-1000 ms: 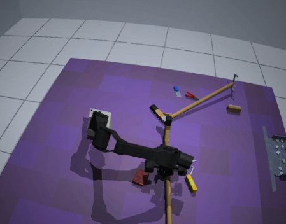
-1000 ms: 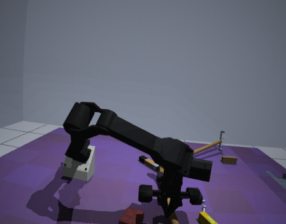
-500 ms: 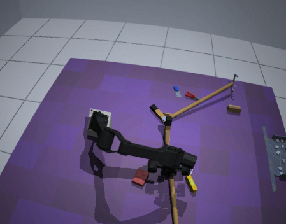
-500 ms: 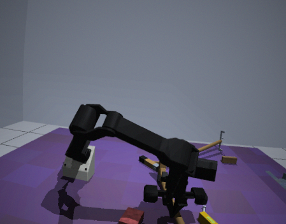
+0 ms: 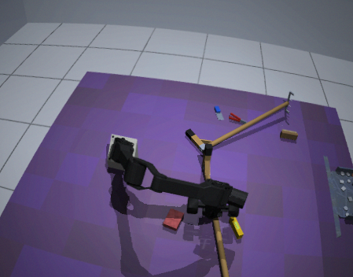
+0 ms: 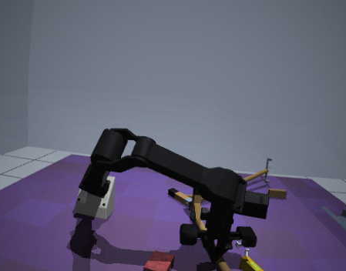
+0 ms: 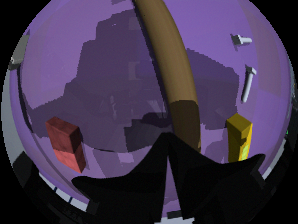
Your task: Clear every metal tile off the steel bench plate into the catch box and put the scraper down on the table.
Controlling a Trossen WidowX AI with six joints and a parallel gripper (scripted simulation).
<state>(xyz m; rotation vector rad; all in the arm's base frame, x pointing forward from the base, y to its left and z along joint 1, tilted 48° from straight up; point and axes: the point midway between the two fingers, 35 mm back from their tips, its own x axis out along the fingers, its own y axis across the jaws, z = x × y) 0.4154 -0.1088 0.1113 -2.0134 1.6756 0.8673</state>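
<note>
My gripper tip is 30 mm short of the long scraper, 20 mm to the left of it and 50 mm below it. The rest, counted from my gripper tip: red block: 130 mm behind, 50 mm to the right; then yellow block: 110 mm ahead, 10 mm to the right, 10 mm above; then blue item: 110 mm behind, 620 mm to the left, 10 mm below.
</note>
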